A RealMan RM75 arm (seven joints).
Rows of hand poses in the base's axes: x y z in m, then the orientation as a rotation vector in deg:
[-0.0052, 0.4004, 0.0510, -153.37, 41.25, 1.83]
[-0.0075, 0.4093, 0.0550, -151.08, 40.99, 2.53]
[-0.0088, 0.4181, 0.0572, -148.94, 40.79, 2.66]
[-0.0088, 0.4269, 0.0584, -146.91, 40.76, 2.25]
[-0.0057, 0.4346, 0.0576, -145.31, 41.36, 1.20]
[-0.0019, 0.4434, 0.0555, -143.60, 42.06, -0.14]
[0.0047, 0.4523, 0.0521, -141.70, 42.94, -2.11]
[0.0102, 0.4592, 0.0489, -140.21, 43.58, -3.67]
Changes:
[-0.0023, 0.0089, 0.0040, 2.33, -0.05, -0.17]
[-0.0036, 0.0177, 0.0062, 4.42, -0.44, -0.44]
[-0.0036, 0.0265, 0.0074, 6.26, -1.15, -0.87]
[-0.0005, 0.0342, 0.0066, 7.44, -2.10, -1.75]
[0.0033, 0.0430, 0.0045, 8.62, -3.26, -2.77]
[0.0099, 0.0519, 0.0011, 9.80, -4.87, -4.06]
[0.0154, 0.0588, -0.0021, 10.70, -6.16, -5.05]

